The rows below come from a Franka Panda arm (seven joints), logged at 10 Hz.
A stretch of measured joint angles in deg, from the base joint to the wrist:
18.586, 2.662, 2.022, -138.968, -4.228, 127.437, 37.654
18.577, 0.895, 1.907, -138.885, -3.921, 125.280, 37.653
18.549, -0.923, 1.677, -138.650, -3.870, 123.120, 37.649
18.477, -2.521, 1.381, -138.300, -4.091, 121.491, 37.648
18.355, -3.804, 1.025, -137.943, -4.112, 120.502, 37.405
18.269, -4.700, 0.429, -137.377, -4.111, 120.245, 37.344
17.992, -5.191, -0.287, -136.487, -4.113, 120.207, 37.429
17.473, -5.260, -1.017, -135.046, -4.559, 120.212, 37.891
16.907, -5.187, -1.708, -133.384, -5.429, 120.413, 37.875
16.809, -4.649, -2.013, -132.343, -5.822, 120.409, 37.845
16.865, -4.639, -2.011, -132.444, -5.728, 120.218, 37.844
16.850, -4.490, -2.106, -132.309, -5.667, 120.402, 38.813
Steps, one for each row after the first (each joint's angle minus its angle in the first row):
-0.009, -1.767, -0.115, 0.083, 0.307, -2.157, -0.001
-0.037, -3.585, -0.345, 0.318, 0.358, -4.317, -0.005
-0.109, -5.183, -0.641, 0.668, 0.137, -5.946, -0.006
-0.231, -6.466, -0.997, 1.025, 0.116, -6.935, -0.249
-0.317, -7.362, -1.593, 1.591, 0.117, -7.192, -0.310
-0.594, -7.853, -2.309, 2.481, 0.115, -7.230, -0.225
-1.113, -7.922, -3.039, 3.922, -0.331, -7.225, 0.237
-1.679, -7.849, -3.730, 5.584, -1.201, -7.024, 0.221
-1.777, -7.311, -4.035, 6.625, -1.594, -7.028, 0.191
-1.721, -7.301, -4.033, 6.524, -1.500, -7.219, 0.190
-1.736, -7.152, -4.128, 6.659, -1.439, -7.035, 1.159

